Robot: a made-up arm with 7 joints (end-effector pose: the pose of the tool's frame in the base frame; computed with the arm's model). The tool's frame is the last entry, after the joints.
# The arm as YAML. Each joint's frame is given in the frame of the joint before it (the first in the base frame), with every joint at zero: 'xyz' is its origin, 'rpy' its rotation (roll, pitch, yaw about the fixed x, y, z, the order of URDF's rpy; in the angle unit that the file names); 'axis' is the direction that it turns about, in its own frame. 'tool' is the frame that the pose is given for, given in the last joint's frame.
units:
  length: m
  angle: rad
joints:
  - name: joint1
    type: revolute
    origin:
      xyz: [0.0, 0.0, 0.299]
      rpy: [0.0, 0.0, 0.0]
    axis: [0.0, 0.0, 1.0]
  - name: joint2
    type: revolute
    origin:
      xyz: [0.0, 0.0, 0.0]
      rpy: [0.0, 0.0, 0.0]
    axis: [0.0, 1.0, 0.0]
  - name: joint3
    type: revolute
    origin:
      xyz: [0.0, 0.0, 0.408]
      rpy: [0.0, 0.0, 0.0]
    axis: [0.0, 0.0, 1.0]
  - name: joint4
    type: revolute
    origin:
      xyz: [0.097, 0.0, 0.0]
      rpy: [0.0, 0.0, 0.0]
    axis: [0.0, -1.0, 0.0]
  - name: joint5
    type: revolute
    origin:
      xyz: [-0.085, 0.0, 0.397]
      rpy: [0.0, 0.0, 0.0]
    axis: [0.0, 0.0, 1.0]
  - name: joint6
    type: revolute
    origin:
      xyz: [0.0, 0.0, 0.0]
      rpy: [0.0, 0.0, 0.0]
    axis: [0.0, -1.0, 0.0]
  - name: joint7
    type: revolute
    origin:
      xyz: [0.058, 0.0, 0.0]
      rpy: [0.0, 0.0, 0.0]
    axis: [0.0, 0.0, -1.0]
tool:
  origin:
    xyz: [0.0, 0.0, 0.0]
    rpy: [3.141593, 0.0, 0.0]
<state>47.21 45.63 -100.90 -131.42 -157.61 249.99 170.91</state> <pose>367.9 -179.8 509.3 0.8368 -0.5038 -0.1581 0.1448</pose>
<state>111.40 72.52 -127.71 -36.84 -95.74 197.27 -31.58</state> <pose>-27.9 729.8 637.9 -0.4977 0.2787 0.0933 0.8160</pose>
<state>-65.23 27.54 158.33 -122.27 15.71 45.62 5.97</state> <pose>25.5 354.1 701.0 0.5692 0.6767 -0.4248 0.1943</pose>
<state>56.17 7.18 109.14 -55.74 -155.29 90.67 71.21</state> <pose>-360.0 184.7 1044.6 -0.3986 0.0190 -0.7819 0.4789</pose>
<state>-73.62 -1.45 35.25 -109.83 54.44 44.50 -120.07</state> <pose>433.6 -294.4 626.2 -0.5053 -0.5727 -0.3432 0.5468</pose>
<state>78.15 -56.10 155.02 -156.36 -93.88 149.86 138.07</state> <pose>-143.8 -201.6 51.8 0.1720 -0.8613 -0.4373 0.1930</pose>
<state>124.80 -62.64 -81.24 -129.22 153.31 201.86 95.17</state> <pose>427.5 103.3 425.0 -0.3517 -0.7806 -0.4777 0.1968</pose>
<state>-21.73 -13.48 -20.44 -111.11 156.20 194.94 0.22</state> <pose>253.5 -298.9 692.4 0.1865 0.8102 -0.3045 0.4648</pose>
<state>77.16 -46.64 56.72 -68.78 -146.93 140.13 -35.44</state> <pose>-468.9 -174.8 896.1 -0.0849 -0.1236 0.8234 0.5472</pose>
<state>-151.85 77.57 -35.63 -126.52 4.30 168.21 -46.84</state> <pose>-459.7 94.8 -43.3 -0.3979 0.8309 0.2182 0.3219</pose>
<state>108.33 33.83 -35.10 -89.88 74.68 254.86 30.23</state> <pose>71.8 621.8 517.7 -0.4491 0.3201 -0.5796 0.5999</pose>
